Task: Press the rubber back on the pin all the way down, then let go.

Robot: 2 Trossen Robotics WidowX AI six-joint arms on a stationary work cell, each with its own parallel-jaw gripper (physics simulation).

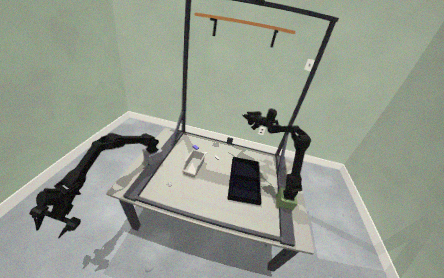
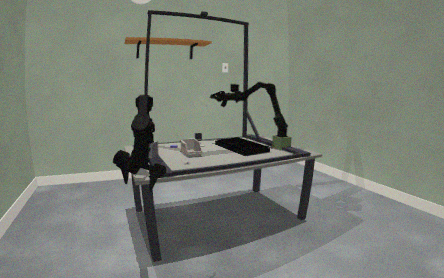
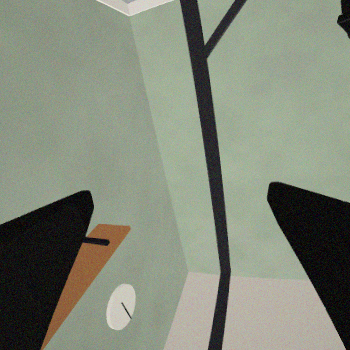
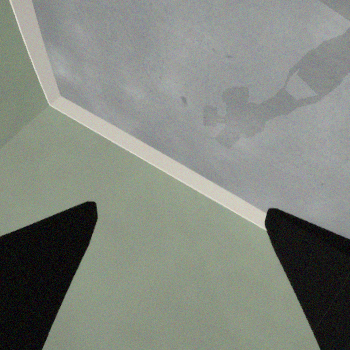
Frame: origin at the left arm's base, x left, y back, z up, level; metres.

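Where they show: left gripper, fingertip midpoint: (image 1: 244, 113) (image 2: 210, 96) (image 3: 180, 194); right gripper, fingertip midpoint: (image 1: 48, 234) (image 2: 138, 187) (image 4: 183, 213); left arm's base, origin of the base link: (image 1: 288, 195) (image 2: 282, 136); right arm's base, origin of the base link: (image 1: 152, 149).
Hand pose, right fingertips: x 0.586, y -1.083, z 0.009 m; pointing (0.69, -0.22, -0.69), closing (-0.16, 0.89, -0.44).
Each offset is from my right fingertips to the centre of the thing. Level surfaces: height alone.
A tiny pale piece @(dx -0.501, dy +0.338, dz -0.087 m) (image 1: 169, 184) (image 2: 186, 162) lies on the table, toward the left front. A small white piece @(dx -0.853, dy +0.568, dz -0.091 m) (image 1: 217, 157) lies farther back, right of the bin. A small blue piece @(dx -0.907, dy +0.375, dz -0.089 m) (image 1: 195, 147) (image 2: 173, 146) lies behind the bin. Which of these is the rubber or the pin is too small to tell. My left gripper (image 1: 247, 119) (image 2: 217, 100) (image 3: 180, 194) is open and empty, high above the back of the table. My right gripper (image 1: 49, 231) (image 2: 139, 184) (image 4: 183, 213) is open and empty, out past the table's left side.
A pale open bin @(dx -0.702, dy +0.433, dz -0.058 m) (image 1: 188, 172) (image 2: 191, 154) stands left of the middle of the table @(dz -0.094 m) (image 1: 200, 207). A large black tray @(dx -0.704, dy +0.808, dz -0.076 m) (image 1: 245, 177) (image 2: 242, 146) lies to its right. A dark frame (image 1: 185, 65) (image 2: 245, 75) (image 3: 209, 130) rises from the table.
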